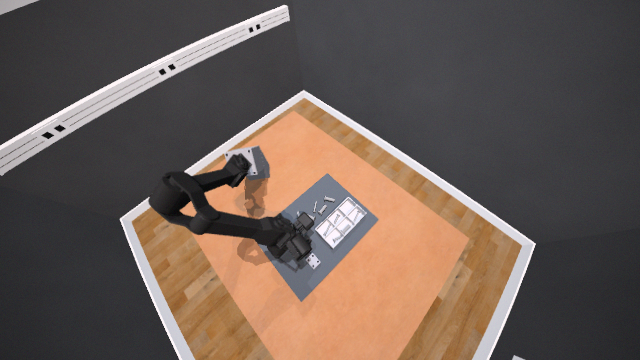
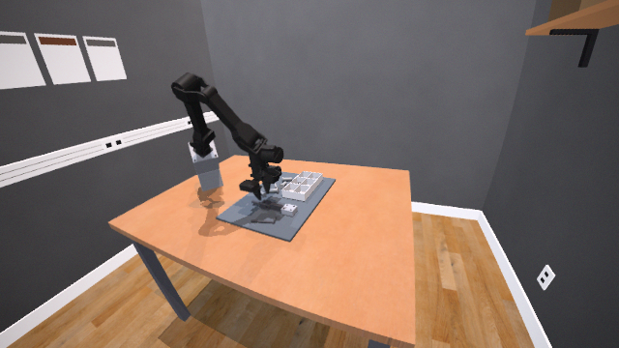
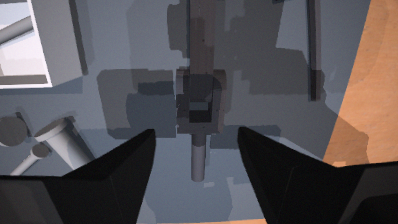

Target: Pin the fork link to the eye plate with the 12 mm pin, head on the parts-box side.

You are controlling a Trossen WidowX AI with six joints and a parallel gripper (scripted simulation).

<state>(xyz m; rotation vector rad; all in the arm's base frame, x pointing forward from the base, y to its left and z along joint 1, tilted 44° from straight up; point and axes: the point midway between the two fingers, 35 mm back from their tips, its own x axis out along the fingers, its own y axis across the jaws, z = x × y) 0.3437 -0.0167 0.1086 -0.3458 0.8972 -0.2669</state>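
Right now my hand is 2 cm past the thick headed pin, 11 cm to the right of it and 7 cm above it. The rest, counted from my hand: dark fork link (7 cm below); grey mat (3 cm ahead, 9 cm to the left, 8 cm below); dark flat bar (4 cm ahead, 1 cm to the right, 7 cm below).
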